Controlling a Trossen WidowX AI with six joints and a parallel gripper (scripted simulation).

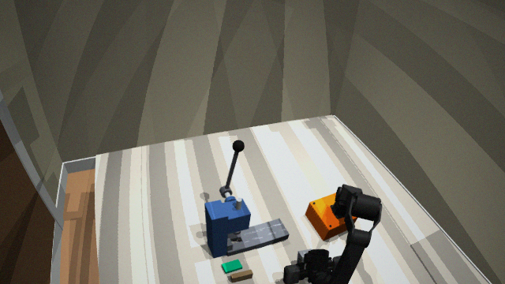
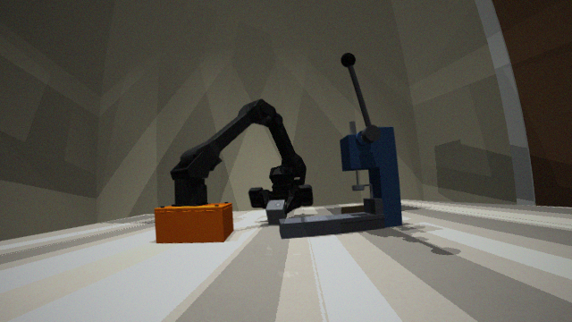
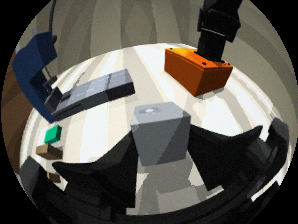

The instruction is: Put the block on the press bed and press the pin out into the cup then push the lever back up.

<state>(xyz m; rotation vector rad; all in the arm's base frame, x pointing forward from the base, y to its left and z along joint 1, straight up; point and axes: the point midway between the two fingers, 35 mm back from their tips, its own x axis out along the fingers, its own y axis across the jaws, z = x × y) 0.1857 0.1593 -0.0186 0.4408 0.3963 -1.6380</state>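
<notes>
Now: the round pin 1 cm ahead of my gripper tip and 1 cm above it. From my gripper tip the other things lie so: punch 20 cm ahead, 12 cm to the right, 12 cm above; green tile 23 cm ahead, 4 cm to the right, 3 cm below; tan piece 21 cm ahead, 1 cm to the left, 1 cm below.
</notes>
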